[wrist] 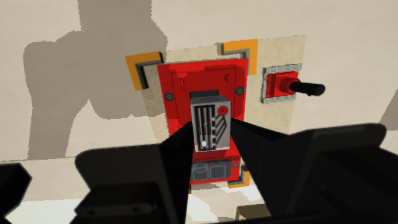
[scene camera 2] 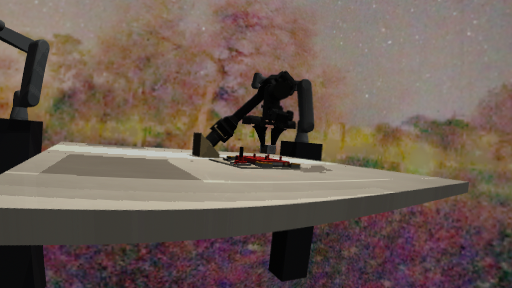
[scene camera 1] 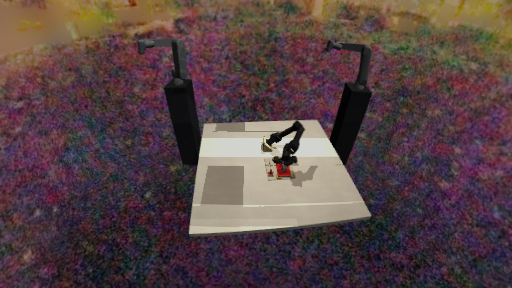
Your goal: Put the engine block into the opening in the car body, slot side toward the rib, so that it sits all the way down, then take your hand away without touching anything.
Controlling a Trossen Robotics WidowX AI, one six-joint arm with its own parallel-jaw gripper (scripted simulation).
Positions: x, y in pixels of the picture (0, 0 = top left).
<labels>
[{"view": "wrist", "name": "gripper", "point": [210, 123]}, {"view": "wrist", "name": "grey engine block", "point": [212, 131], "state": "held by the gripper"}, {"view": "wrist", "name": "red car body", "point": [180, 82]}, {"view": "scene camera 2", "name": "gripper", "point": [267, 147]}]
</labels>
